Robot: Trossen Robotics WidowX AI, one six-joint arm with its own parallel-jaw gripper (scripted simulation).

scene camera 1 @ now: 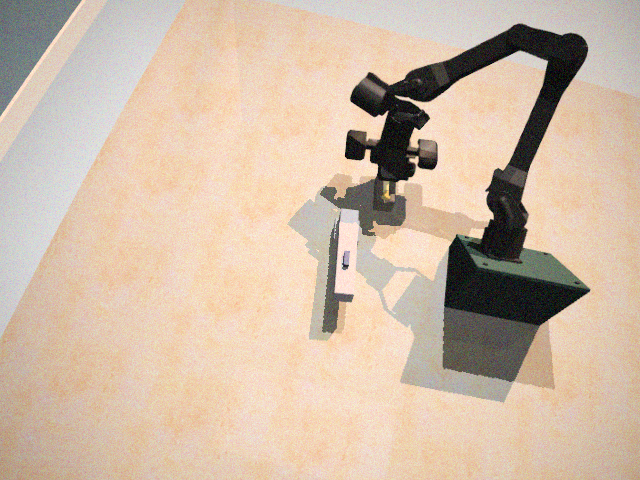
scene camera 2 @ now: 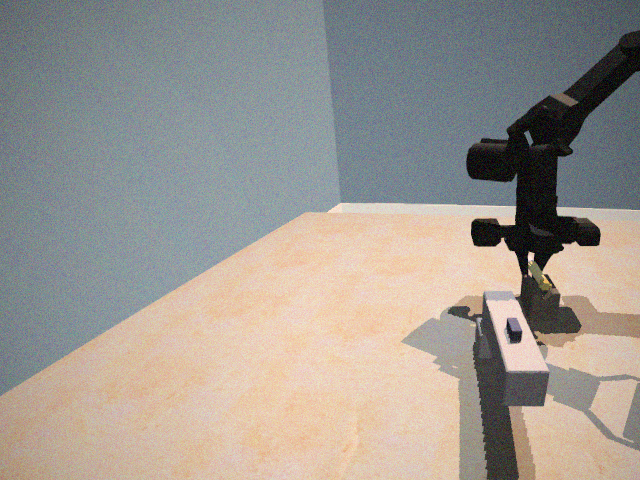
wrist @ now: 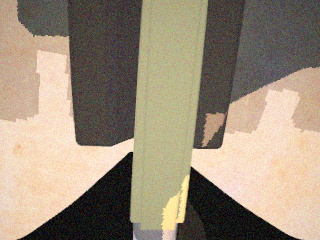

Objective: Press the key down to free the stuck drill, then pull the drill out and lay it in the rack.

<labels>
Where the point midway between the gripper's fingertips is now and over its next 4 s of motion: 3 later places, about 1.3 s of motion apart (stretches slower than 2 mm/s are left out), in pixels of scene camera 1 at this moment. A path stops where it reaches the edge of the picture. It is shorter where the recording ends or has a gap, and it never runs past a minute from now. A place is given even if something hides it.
My gripper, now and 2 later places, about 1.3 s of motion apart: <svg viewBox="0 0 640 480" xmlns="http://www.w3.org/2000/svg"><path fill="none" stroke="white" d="M383 171L383 175L445 102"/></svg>
</labels>
